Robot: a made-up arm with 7 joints.
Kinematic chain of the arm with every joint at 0, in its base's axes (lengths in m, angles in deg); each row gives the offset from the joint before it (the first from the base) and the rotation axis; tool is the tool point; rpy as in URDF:
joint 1: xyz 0 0 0.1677 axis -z
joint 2: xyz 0 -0.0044 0.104 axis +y
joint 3: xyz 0 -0.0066 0.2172 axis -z
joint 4: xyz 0 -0.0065 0.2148 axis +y
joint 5: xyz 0 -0.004 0.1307 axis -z
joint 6: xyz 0 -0.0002 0.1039 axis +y
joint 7: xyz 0 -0.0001 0.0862 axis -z
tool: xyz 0 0 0 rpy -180 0 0
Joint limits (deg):
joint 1: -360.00..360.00
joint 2: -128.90..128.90
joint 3: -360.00..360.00
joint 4: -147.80..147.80
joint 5: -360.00..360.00
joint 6: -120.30..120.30
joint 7: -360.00..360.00
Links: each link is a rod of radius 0.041 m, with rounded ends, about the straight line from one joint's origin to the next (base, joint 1, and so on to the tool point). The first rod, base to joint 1, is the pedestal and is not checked.
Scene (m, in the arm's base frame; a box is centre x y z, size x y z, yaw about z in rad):
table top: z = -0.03
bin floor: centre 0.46 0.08 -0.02 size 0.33 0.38 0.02 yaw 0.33
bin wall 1: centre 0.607 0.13 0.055 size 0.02 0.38 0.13 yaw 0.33
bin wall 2: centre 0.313 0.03 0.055 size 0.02 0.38 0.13 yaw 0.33
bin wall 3: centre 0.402 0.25 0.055 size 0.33 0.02 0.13 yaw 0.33
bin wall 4: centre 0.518 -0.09 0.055 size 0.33 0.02 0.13 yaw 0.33
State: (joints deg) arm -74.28 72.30 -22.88 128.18 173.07 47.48 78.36
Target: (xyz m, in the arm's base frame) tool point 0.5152 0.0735 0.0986
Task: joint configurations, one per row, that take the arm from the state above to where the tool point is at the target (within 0.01 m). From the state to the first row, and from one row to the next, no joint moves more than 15 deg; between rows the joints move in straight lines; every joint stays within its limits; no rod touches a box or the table.
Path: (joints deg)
1: -62.12 64.02 -13.66 123.31 172.10 43.16 76.82
2: -49.95 55.73 -4.44 118.45 171.14 38.83 75.27
3: -37.79 47.45 4.78 113.58 170.17 34.51 73.73
4: -25.63 39.17 14.00 108.72 169.21 30.19 72.19
5: -13.47 30.88 23.22 103.85 168.24 25.87 70.65
6: -14.43 42.30 19.73 102.21 168.01 31.91 72.57
7: -15.39 53.71 16.25 100.56 167.77 37.95 74.50
8: -16.34 65.12 12.76 98.91 167.54 44.00 76.43
9: -17.30 76.54 9.27 97.27 167.30 50.04 78.36

